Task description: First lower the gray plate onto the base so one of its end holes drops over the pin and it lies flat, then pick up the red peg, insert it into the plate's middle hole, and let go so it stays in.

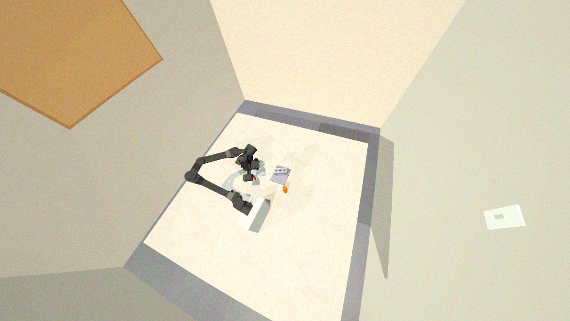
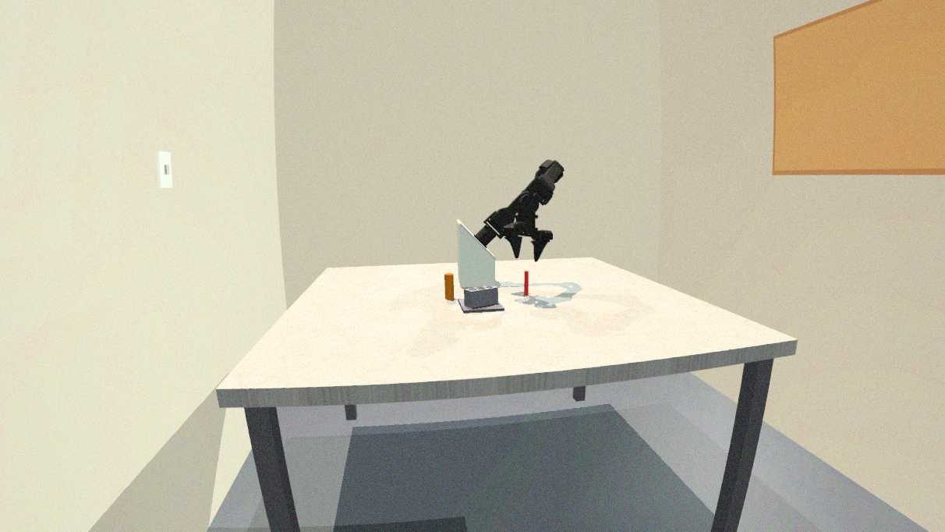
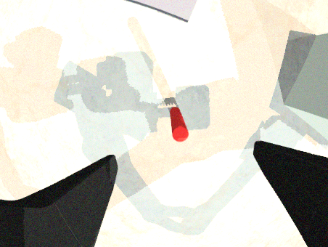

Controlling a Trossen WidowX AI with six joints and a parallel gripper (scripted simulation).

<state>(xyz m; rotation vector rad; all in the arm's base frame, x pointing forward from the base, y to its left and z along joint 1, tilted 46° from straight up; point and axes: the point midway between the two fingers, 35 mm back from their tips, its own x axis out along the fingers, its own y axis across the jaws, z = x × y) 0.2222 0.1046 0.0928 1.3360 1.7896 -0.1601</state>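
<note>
The red peg is 80 mm below my gripper tip. Also, from my gripper tip: orange cylinder (250 mm to the right, 80 mm below, 20 mm ahead); then gray plate (160 mm to the right, 130 mm ahead, 70 mm below); then base (140 mm to the right, 120 mm ahead, 110 mm below).
</note>
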